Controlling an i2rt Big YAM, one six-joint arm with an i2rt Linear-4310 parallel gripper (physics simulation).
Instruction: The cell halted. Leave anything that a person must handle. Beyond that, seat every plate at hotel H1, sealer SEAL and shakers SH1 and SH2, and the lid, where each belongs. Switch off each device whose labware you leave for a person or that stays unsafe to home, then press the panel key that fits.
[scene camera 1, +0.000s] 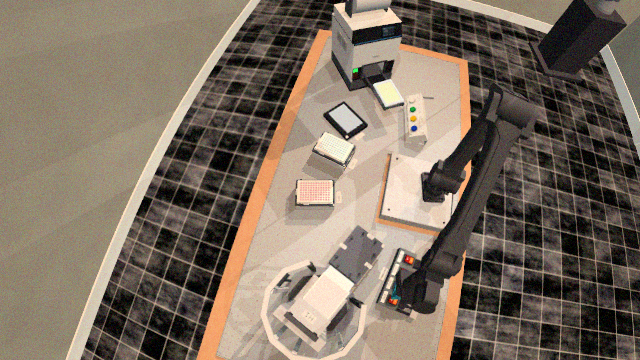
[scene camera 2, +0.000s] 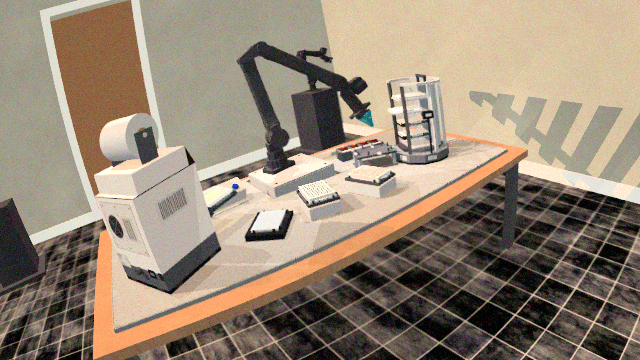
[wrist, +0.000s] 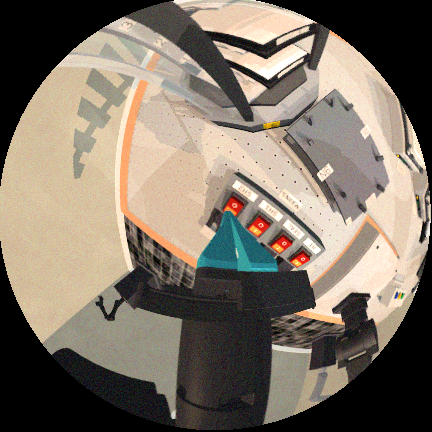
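Seen in the pictures: gripper, fingertip midpoint: (scene camera 1: 392, 298) (scene camera 2: 372, 126) (wrist: 226, 214); arm's base, origin of the base link: (scene camera 1: 432, 187) (scene camera 2: 279, 168) (wrist: 351, 301).
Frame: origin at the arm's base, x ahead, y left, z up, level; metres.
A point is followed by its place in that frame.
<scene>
My gripper (scene camera 1: 396, 290) @[x 0.178, y 0.408, z 0.076 m] (scene camera 2: 369, 119) @[x 0.178, y 0.408, z 0.076 m] (wrist: 226, 214) @[x 0.178, y 0.408, z 0.076 m] is shut and empty, teal tips above the mains box (scene camera 2: 345, 154) @[x 0.141, y 0.248, z -0.008 m] (wrist: 312, 239) @[x 0.145, y 0.270, z 0.002 m], near the SH2 switch (wrist: 234, 205) @[x 0.166, y 0.413, z 0.014 m]. The SH1 switch (wrist: 259, 226) @[x 0.144, y 0.368, z 0.012 m], SEAL switch (wrist: 282, 244) @[x 0.125, y 0.321, z 0.012 m] and H1 switch (wrist: 301, 259) @[x 0.109, y 0.275, z 0.014 m] are red; their rocker positions are hard to tell. The hotel (scene camera 1: 264, 310) @[x 0.524, y 0.446, z 0.287 m] (scene camera 2: 425, 157) @[x 0.493, y 0.342, z -0.009 m] holds stacked plates. The sealer (scene camera 1: 367, 47) @[x 0.276, y -0.505, z 0.213 m] (scene camera 2: 160, 215) @[x 0.402, y -0.643, z 0.162 m] has a yellowish plate (scene camera 1: 388, 93) @[x 0.173, y -0.385, z 0.075 m] on its extended tray. A red-welled plate (scene camera 1: 315, 191) @[x 0.447, y 0.052, z 0.030 m] and a white-welled plate (scene camera 1: 335, 147) @[x 0.385, y -0.133, z 0.029 m] (scene camera 2: 318, 192) @[x 0.415, y -0.150, z 0.030 m] sit on separate blocks.
A pale flat piece (scene camera 1: 345, 118) @[x 0.348, y -0.300, z -0.010 m] (scene camera 2: 270, 220) @[x 0.358, y -0.304, z -0.010 m] lies in a black frame. A grey pegged nest (scene camera 1: 356, 252) @[x 0.293, y 0.259, z 0.022 m] (wrist: 340, 150) @[x 0.287, y 0.284, z 0.022 m] stands between hotel and mains box. The key panel (scene camera 1: 415, 112) @[x 0.052, y -0.341, z 0.031 m] has white, green, yellow and blue keys. The arm's base plate (scene camera 1: 405, 200) @[x 0.113, y 0.058, z 0.004 m] (scene camera 2: 300, 175) @[x 0.168, y -0.023, z 0.002 m] is nearby.
</scene>
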